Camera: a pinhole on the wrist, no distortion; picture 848 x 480 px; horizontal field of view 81.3 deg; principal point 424.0 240.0 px. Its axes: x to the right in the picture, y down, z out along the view. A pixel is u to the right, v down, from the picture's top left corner.
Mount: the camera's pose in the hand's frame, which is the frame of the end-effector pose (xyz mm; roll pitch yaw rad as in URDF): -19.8 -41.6 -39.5 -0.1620 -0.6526 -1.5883
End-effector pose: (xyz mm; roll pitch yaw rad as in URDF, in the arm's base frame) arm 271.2 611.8 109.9 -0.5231 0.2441 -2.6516
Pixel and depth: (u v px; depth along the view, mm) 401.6 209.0 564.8
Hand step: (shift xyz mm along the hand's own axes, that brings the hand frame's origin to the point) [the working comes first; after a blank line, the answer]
In the camera's frame: -25.6 -35.5 564.8

42.6 319.7 392.3
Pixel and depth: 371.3 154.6 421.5
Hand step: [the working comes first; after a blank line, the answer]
In the camera's frame: -45.0 -72.9 421.5

-18.6 253.9 273.0
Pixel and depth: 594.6 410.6 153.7
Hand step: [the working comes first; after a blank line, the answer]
In the camera's frame: 53.1 53.1 153.7

58.2 1.8 106.5
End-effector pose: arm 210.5 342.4 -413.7 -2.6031 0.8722 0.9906
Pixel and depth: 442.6 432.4 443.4
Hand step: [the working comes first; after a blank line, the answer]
In the camera's frame: 16.7 172.8 443.4

226.3 189.7 296.2
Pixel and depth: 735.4 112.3 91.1
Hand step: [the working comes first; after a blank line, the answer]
In the camera's frame: 57.4 -23.6 91.1

-28.2 -30.2 69.8
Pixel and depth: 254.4 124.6 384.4
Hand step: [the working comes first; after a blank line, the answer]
In the camera's frame: -132.0 -89.8 384.4

-40.4 302.9 193.3
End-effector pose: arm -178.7 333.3 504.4 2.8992 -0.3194 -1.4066
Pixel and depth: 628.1 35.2 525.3
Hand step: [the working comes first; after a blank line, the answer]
In the camera's frame: 217.1 -217.9 525.3

-147.2 124.3 532.2
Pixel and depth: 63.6 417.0 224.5
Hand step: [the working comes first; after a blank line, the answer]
In the camera's frame: -163.8 80.5 224.5

100.3 213.2 26.7
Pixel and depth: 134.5 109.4 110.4
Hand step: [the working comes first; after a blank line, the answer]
In the camera's frame: -64.7 -29.2 110.4

-28.7 79.0 11.5
